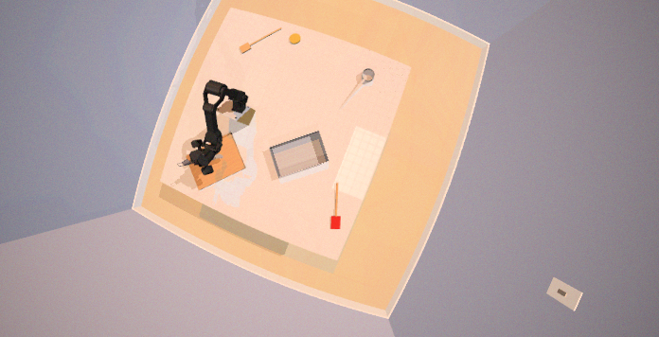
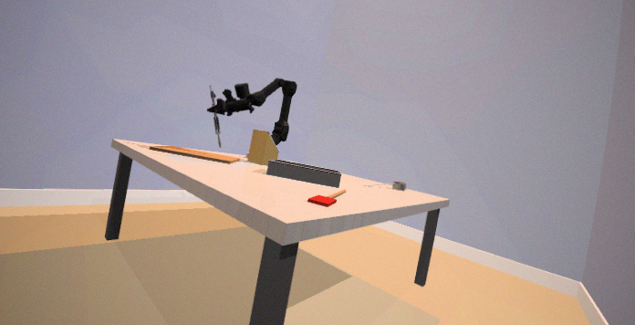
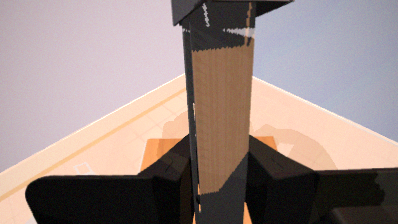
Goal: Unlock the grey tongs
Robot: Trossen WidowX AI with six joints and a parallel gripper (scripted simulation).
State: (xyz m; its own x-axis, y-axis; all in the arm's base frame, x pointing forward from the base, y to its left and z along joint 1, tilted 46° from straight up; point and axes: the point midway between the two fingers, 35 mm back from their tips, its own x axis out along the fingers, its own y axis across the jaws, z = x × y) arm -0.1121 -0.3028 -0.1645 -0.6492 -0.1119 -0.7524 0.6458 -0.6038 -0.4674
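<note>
Right now my gripper tip is 220 mm above the wooden board. From my gripper tip the other things lie so: grey roasting tin (510 mm ahead, 200 mm to the left, 200 mm below); then red spatula (810 mm ahead, 60 mm to the right, 220 mm below); then white disc (140 mm behind, 460 mm to the left, 210 mm below).
</note>
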